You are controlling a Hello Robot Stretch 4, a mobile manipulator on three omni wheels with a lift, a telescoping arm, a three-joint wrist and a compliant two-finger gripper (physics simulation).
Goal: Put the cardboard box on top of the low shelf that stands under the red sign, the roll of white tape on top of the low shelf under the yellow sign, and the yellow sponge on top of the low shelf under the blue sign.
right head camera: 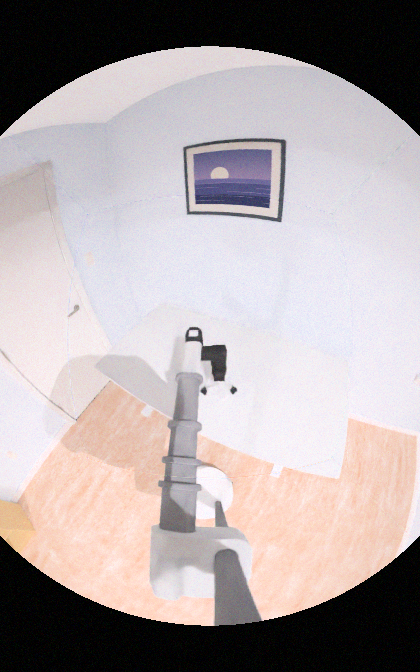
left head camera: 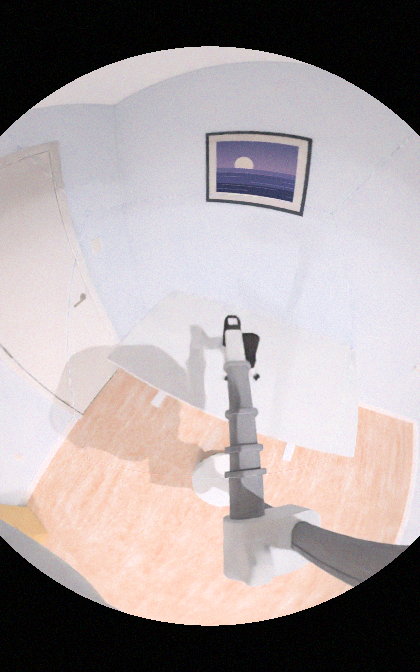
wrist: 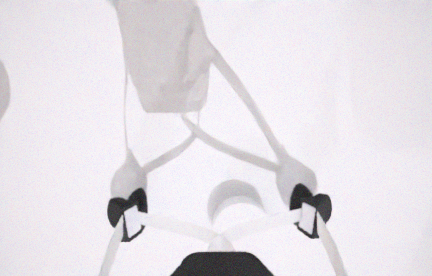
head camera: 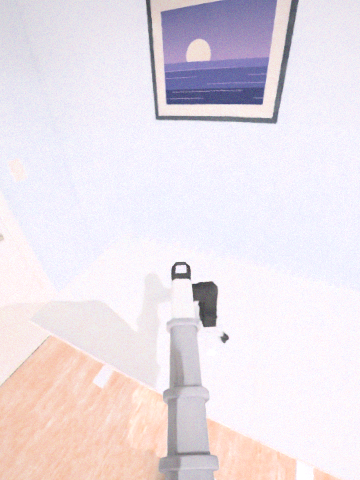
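Pixels of known places: gripper, fingertip midpoint: (right head camera: 218, 392) (wrist: 220, 202) (head camera: 206, 342); robot's base, origin of the base link: (right head camera: 204, 491).
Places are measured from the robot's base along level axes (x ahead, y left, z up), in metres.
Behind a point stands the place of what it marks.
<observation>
A pale round shape, which looks like the roll of white tape (wrist: 239, 207) @(x 0.534, y -0.106, z 0.716 m), lies on the white table top (head camera: 280, 365) @(x 0.426, y -0.355, z 0.692 m) (left head camera: 315, 395) (right head camera: 300, 405) @(x 0.430, y -0.515, z 0.692 m) (wrist: 380, 150) @(x 0.581, y -0.234, z 0.692 m). It is white on white with a grey shadow along its upper edge, and the finger strips cover part of it. My gripper (right head camera: 219, 390) @(x 0.532, y -0.091, z 0.692 m) (wrist: 220, 202) @(x 0.532, y -0.091, z 0.692 m) is open and empty above the table, its dark fingertips on either side of the round shape in the wrist view. In the head camera view the arm hides part of the gripper. The cardboard box, the yellow sponge, the coloured signs and the low shelves do not show.
A wall with a framed sea picture (head camera: 220, 75) @(x 1.111, y -0.186, z 1.572 m) (left head camera: 257, 172) (right head camera: 232, 180) @(x 1.120, y -0.169, z 1.607 m) stands behind the table. A door (left head camera: 35, 280) (right head camera: 30, 295) @(x 0.813, y 1.164, z 1.204 m) is at the left. A white round disc (left head camera: 210, 480) (right head camera: 215, 492) @(x 0.003, y -0.084, z 0.187 m) is below the arm. A yellow surface (left head camera: 20, 517) (right head camera: 15, 520) shows at lower left.
</observation>
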